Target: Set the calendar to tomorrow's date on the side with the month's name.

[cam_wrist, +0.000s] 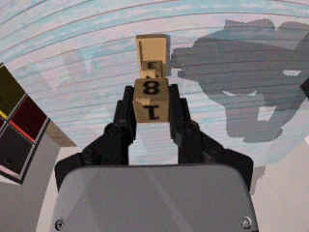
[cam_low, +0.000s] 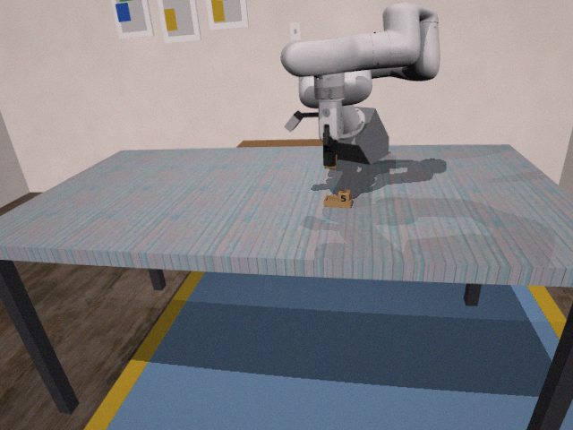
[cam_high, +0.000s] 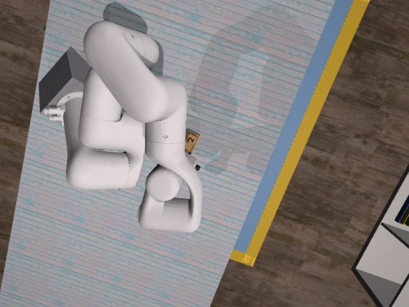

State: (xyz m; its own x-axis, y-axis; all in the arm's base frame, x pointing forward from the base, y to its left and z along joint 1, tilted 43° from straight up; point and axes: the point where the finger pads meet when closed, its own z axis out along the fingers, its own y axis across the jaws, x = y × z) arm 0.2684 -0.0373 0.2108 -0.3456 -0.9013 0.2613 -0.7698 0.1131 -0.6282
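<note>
The wooden calendar tray lies 10 mm ahead of my hand, 20 mm to the left of it and 130 mm below it. Round my hand: wooden digit cube (10 mm below).
</note>
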